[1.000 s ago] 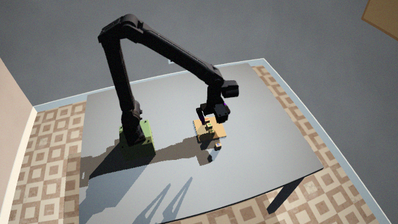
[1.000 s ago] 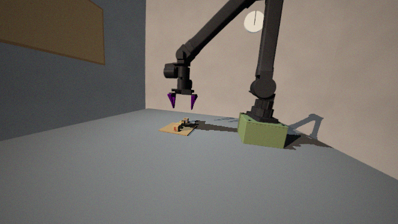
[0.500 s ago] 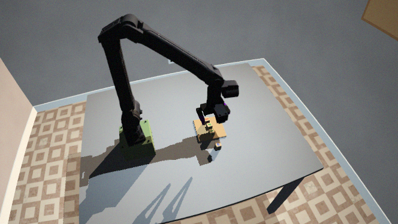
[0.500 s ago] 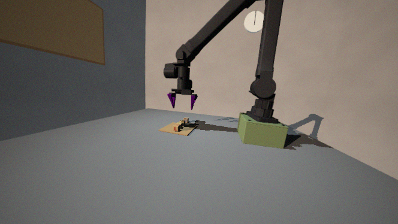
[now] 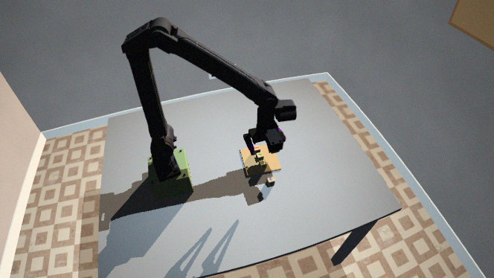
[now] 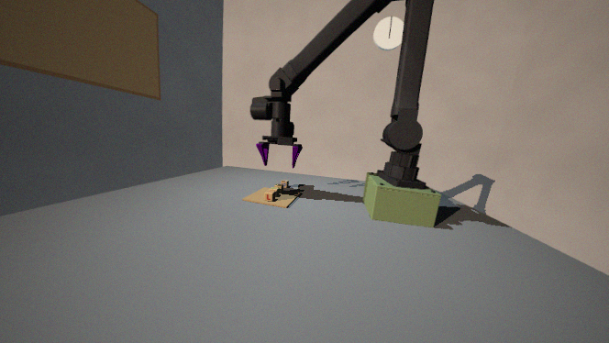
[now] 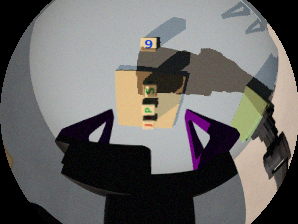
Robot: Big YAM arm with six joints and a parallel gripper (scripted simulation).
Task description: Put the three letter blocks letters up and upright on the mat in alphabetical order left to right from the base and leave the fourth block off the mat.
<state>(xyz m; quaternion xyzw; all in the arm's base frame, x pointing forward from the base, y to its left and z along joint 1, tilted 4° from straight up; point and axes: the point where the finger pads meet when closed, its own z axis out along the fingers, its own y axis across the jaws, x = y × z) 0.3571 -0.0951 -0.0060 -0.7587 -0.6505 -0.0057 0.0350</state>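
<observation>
Now: the block 90 mm below my hand, 40 mm to the left of it and 10 mm ahead of it. From my hand the other things lie so: tan mat 100 mm below, 40 mm to the left, 10 mm ahead.
</observation>
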